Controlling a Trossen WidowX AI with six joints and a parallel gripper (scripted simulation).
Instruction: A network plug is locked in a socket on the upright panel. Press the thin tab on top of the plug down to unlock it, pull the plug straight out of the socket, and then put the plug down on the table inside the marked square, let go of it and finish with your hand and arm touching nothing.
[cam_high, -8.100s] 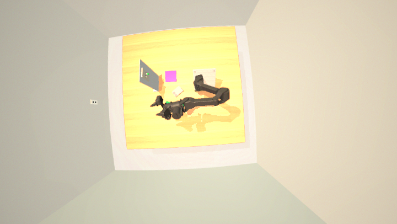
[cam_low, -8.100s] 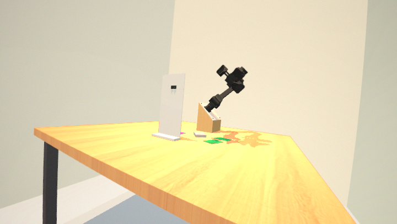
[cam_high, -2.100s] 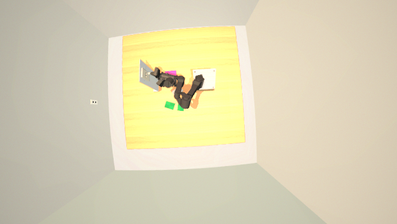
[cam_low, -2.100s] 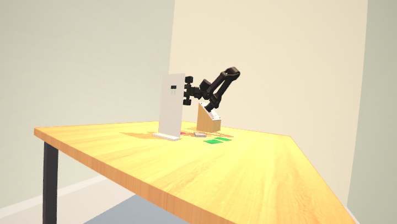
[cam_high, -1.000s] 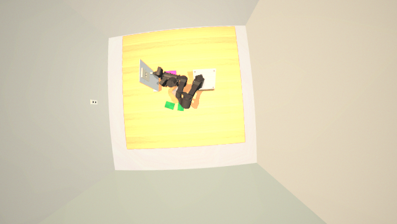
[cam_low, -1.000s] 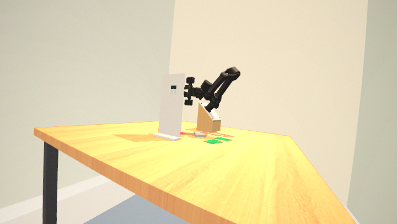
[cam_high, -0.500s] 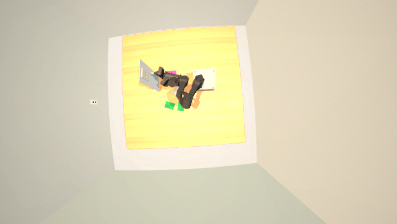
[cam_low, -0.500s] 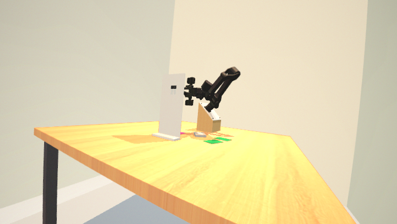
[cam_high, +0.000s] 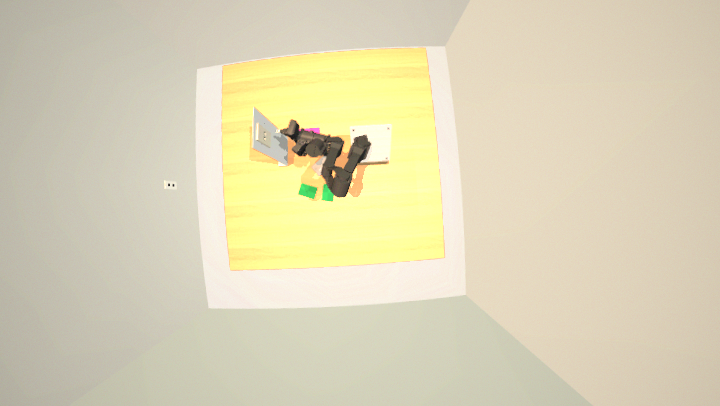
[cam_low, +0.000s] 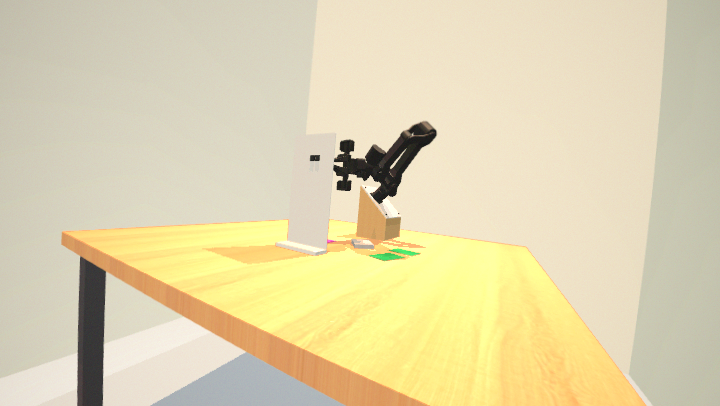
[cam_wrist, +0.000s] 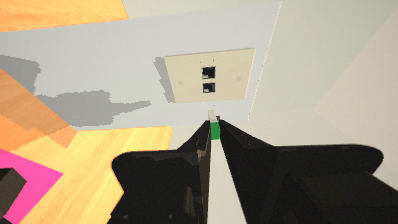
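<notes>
Right now the magenta marked square is 29 cm below my gripper tip, 6 cm to the right of it and 6 cm behind it. The rest, counted from my gripper tip: green network plug right at my gripper tip; then grey panel 12 cm below, 9 cm ahead, 1 cm to the right.
</notes>
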